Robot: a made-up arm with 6 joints.
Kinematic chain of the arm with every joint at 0, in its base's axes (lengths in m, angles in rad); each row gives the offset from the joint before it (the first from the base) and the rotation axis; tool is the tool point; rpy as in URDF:
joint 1: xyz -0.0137 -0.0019 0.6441 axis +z
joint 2: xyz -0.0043 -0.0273 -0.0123 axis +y
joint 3: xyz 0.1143 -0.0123 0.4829 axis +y
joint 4: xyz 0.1 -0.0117 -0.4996 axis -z
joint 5: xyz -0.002 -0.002 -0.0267 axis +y
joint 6: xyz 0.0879 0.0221 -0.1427 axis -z
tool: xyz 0.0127 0.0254 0.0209 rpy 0 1.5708 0
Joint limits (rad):
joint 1: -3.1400..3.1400
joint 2: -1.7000..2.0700
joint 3: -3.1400..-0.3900
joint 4: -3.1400..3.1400
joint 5: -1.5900..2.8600
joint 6: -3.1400..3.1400
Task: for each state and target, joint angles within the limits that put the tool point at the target. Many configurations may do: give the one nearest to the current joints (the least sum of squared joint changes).
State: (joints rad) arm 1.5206 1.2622 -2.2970 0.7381 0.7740 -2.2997
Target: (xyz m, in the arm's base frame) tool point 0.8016 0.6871 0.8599
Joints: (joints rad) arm 0.7067 0.7726 -2.1871 0.6932 0.8767 -2.3097
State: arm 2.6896 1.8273 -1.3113 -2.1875 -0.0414 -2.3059
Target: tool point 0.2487 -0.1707 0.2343
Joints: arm 2.3299 2.0700 -0.4307 -2.2251 0.6531 -2.6053
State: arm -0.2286 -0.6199 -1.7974 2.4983 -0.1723 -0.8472
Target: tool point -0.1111 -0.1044 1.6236
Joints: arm -0.3910 -0.8708 -1.7967 2.6336 -0.0816 -0.9051
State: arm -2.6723 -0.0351 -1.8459 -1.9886 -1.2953 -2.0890
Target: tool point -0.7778 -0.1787 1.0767
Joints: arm -2.9943 0.3295 -1.8943 -1.9948 -1.1516 -2.0874
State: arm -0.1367 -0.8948 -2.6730 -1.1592 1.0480 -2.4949
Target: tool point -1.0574 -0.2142 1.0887
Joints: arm 0.1020 -1.3524 -2.8721 -1.2066 0.9129 -2.5433
